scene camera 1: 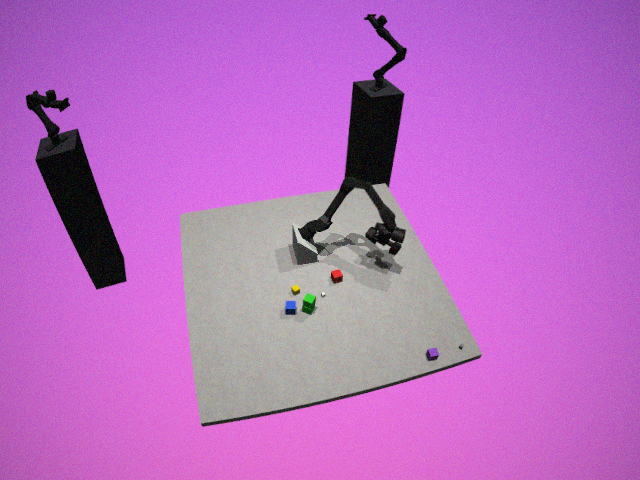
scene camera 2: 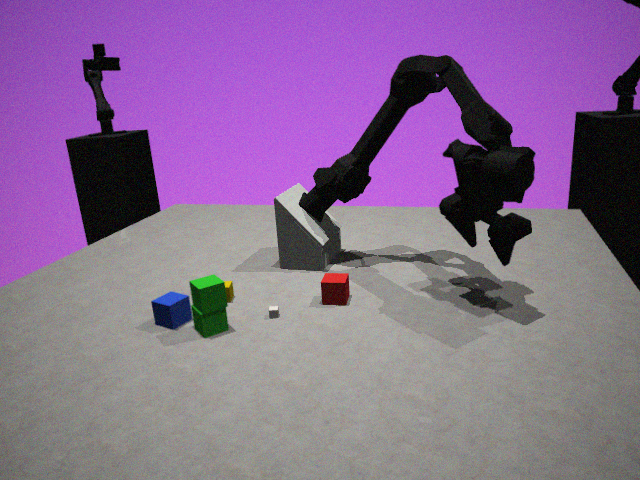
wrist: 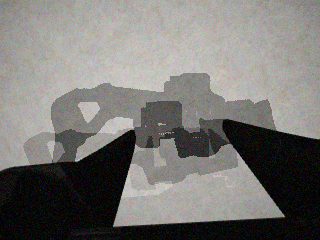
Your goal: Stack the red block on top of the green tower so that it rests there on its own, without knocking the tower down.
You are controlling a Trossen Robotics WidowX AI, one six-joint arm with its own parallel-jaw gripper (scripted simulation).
Labels:
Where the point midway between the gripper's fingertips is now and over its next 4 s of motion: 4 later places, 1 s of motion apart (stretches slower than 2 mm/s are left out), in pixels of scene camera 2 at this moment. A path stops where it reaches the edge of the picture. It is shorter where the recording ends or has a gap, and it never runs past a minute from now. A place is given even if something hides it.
My gripper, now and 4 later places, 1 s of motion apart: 489,255; 360,252; 334,269; 336,292; 334,272

